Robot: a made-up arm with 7 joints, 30 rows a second.
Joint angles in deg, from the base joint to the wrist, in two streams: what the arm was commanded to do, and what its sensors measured. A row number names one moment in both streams.
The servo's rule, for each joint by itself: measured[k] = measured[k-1] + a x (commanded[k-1-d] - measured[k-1]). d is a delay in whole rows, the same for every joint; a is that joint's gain. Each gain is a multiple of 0.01, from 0.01 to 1. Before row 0 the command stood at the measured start. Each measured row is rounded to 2 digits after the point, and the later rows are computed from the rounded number. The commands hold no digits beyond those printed.
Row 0, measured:
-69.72 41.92 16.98 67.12 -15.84 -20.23 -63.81
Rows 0 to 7, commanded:
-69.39 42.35 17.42 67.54 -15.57 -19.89 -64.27
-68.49 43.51 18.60 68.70 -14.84 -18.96 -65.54
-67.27 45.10 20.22 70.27 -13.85 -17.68 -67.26
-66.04 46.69 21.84 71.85 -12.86 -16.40 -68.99
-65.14 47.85 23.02 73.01 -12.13 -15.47 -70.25
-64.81 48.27 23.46 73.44 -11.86 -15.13 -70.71
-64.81 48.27 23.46 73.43 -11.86 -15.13 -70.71
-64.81 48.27 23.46 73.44 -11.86 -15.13 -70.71
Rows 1 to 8, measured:
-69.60 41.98 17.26 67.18 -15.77 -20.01 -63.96
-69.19 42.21 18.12 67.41 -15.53 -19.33 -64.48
-68.48 42.64 19.46 67.84 -15.09 -18.26 -65.40
-67.58 43.25 20.98 68.44 -14.51 -17.05 -66.58
-66.68 43.94 22.29 69.13 -13.89 -16.02 -67.79
-65.99 44.59 23.04 69.78 -13.36 -15.44 -68.75
-65.55 45.14 23.31 70.33 -12.97 -15.24 -69.40
-65.28 45.61 23.41 70.80 -12.68 -15.17 -69.83
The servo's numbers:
d 0
a 0.37 0.15 0.64 0.15 0.26 0.65 0.33

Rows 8 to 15, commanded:
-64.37 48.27 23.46 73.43 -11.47 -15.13 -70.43
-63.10 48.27 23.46 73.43 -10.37 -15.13 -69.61
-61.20 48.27 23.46 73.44 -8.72 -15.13 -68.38
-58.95 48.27 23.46 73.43 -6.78 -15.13 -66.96
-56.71 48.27 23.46 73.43 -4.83 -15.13 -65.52
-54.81 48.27 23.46 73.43 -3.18 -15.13 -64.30
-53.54 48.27 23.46 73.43 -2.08 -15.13 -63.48
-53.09 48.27 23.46 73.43 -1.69 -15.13 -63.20
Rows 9 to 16, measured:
-64.94 46.01 23.44 71.19 -12.37 -15.14 -70.03
-64.26 46.35 23.45 71.53 -11.85 -15.13 -69.89
-63.13 46.64 23.46 71.82 -11.04 -15.13 -69.39
-61.58 46.88 23.46 72.06 -9.93 -15.13 -68.59
-59.78 47.09 23.46 72.27 -8.60 -15.13 -67.58
-57.94 47.27 23.46 72.44 -7.19 -15.13 -66.50
-56.31 47.42 23.46 72.59 -5.86 -15.13 -65.50
-55.12 47.55 23.46 72.72 -4.78 -15.13 -64.74

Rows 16 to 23, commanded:
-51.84 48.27 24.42 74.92 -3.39 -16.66 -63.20
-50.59 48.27 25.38 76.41 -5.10 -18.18 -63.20
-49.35 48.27 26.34 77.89 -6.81 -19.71 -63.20
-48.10 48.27 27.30 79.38 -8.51 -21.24 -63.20
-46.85 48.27 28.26 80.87 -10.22 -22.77 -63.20
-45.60 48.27 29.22 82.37 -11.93 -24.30 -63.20
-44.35 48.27 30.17 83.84 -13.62 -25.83 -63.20
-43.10 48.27 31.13 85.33 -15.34 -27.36 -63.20
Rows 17 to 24, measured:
-53.91 47.66 24.07 73.05 -4.42 -16.12 -64.23
-52.68 47.75 24.91 73.55 -4.60 -17.46 -63.89
-51.45 47.83 25.83 74.20 -5.17 -18.92 -63.66
-50.21 47.90 26.77 74.98 -6.04 -20.43 -63.51
-48.97 47.96 27.72 75.86 -7.13 -21.95 -63.41
-47.72 48.01 28.68 76.84 -8.38 -23.48 -63.34
-46.47 48.05 29.63 77.89 -9.74 -25.01 -63.29
-45.22 48.08 30.59 79.01 -11.20 -26.54 -63.26

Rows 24 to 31, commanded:
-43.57 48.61 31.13 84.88 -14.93 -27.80 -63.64
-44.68 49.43 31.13 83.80 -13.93 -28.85 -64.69
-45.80 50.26 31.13 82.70 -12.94 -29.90 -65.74
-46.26 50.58 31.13 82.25 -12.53 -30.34 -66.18
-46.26 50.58 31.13 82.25 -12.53 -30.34 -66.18
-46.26 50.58 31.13 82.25 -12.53 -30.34 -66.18
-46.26 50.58 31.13 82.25 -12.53 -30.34 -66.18
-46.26 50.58 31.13 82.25 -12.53 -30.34 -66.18
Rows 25 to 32, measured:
-44.61 48.16 30.94 79.89 -12.17 -27.36 -63.39
-44.64 48.35 31.06 80.48 -12.63 -28.33 -63.82
-45.07 48.64 31.10 80.81 -12.71 -29.35 -64.45
-45.51 48.93 31.12 81.03 -12.66 -29.99 -65.02
-45.79 49.18 31.13 81.21 -12.63 -30.22 -65.40
-45.96 49.39 31.13 81.37 -12.60 -30.30 -65.66
-46.07 49.57 31.13 81.50 -12.58 -30.33 -65.83
-46.14 49.72 31.13 81.61 -12.57 -30.34 -65.95

